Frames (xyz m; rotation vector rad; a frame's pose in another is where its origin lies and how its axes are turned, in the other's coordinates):
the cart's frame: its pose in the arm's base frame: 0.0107 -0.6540 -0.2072 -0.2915 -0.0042 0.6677
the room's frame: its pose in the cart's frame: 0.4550 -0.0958 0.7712 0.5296 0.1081 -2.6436
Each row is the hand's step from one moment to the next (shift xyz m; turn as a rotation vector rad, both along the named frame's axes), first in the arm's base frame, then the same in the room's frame.
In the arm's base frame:
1: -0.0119 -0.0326 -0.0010 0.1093 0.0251 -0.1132
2: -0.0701 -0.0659 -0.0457 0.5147 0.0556 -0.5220
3: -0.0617 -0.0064 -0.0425 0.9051 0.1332 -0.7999
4: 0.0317 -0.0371 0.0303 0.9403 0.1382 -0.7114
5: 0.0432 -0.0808 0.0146 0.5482 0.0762 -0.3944
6: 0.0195 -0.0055 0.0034 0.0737 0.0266 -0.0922
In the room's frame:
1: 0.0343 0.0023 0.0050 -0.0422 0.0633 -0.1400
2: 0.0943 -0.0455 -0.0194 -0.1439 0.3255 -0.6433
3: 0.0365 -0.0613 -0.0238 -0.3072 0.5831 -1.0210
4: 0.0165 0.0496 0.0238 -0.3411 0.6311 -0.9459
5: 0.0550 0.0741 0.0095 -0.1986 0.3740 -0.5316
6: -0.0028 0.0203 -0.0015 -0.0344 0.0354 -0.1105

